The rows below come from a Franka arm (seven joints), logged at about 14 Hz.
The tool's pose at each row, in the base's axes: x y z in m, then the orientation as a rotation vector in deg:
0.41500, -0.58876, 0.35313, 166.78, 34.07, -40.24
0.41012, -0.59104, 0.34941, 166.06, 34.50, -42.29
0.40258, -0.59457, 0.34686, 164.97, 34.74, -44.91
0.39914, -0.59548, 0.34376, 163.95, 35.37, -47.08
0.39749, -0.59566, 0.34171, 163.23, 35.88, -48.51
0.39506, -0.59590, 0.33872, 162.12, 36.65, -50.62
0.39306, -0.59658, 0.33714, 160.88, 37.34, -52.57
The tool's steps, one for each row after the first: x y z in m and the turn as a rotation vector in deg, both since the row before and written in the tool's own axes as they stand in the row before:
-0.00310, 0.00021, 0.00576, 0.07, -1.40, -0.39
-0.00610, 0.00028, 0.00621, -0.04, -1.86, -0.29
-0.00147, -0.00051, 0.00446, -0.10, -1.55, -0.53
-0.00026, -0.00048, 0.00258, -0.09, -1.03, -0.41
-0.00031, -0.00074, 0.00378, -0.14, -1.53, -0.62
-0.00084, -0.00020, 0.00249, -0.29, -1.50, -0.55

